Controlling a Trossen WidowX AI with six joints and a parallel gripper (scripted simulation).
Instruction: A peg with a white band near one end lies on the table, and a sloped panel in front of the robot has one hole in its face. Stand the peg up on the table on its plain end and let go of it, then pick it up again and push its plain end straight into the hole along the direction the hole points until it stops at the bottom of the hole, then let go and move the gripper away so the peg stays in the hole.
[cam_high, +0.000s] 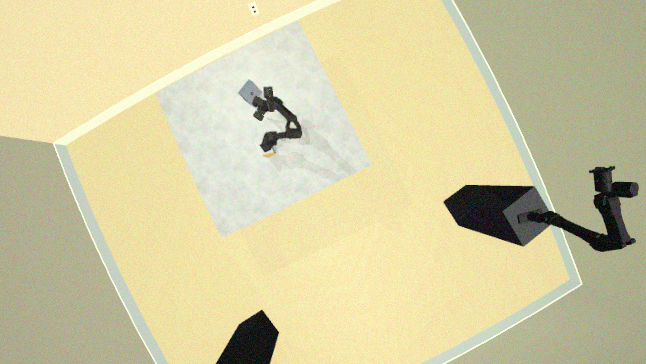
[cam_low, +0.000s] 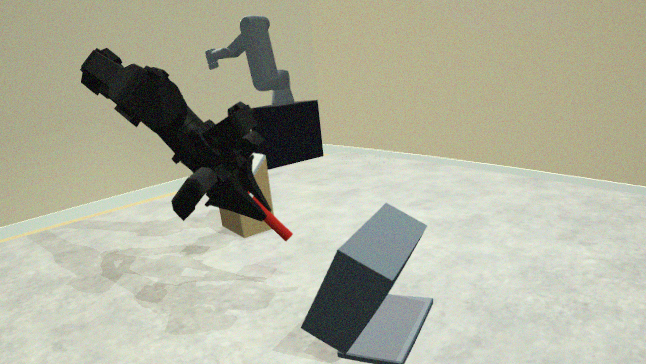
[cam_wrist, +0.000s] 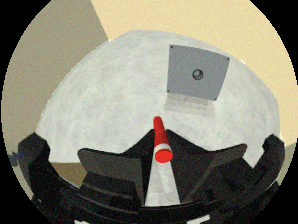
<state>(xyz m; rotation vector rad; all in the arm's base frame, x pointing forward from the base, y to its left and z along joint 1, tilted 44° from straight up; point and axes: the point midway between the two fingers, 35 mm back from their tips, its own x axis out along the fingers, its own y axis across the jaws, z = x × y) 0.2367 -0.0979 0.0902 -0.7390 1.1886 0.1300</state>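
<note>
My gripper tip is now 17 cm short of the grey sloped panel, 1 cm to the left of it and 4 cm above it. Also, from my gripper tip: red peg 1 cm behind, 1 cm to the right, 1 cm above; flat base plate 19 cm ahead, 10 cm below.
</note>
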